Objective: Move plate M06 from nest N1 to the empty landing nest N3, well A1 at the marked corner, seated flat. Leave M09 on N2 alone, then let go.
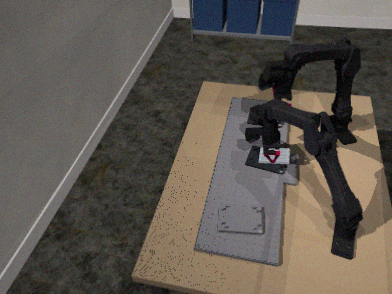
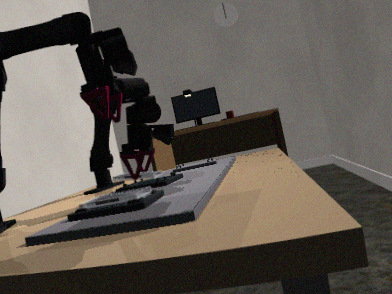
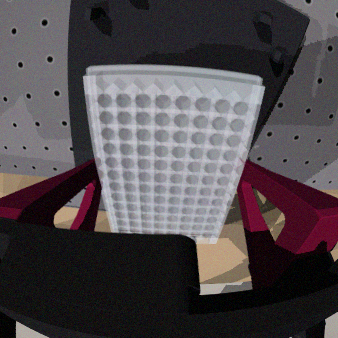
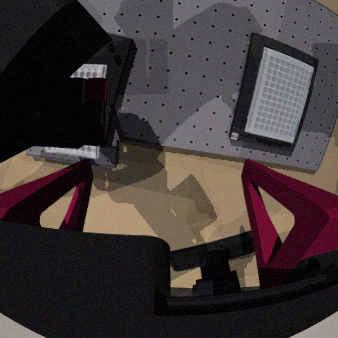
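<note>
My left gripper (image 1: 272, 157) (image 2: 136, 170) (image 3: 168, 165) is shut on plate M06 (image 1: 282, 156) (image 2: 148, 174) (image 3: 171, 144), a white well plate. It holds the plate level, low over the black nest N3 (image 1: 254, 160) (image 2: 161, 181) (image 3: 188, 33); I cannot tell if they touch. The grey nest N1 (image 1: 240, 219) (image 2: 195, 166) is bare. Plate M09 (image 4: 278, 97) (image 2: 116, 196) sits in the black nest N2 (image 4: 242, 100) (image 2: 122, 205). My right gripper (image 1: 280, 97) (image 2: 104, 106) (image 4: 166, 167) is open and empty, high above the table edge near N2.
All nests stand on a grey perforated board (image 1: 235, 181) (image 2: 200, 186) (image 4: 201, 84) on the wooden table (image 1: 311, 233) (image 2: 268, 198). A desk with a monitor (image 2: 195, 105) stands behind. Blue bins (image 1: 242, 14) stand on a shelf by the wall.
</note>
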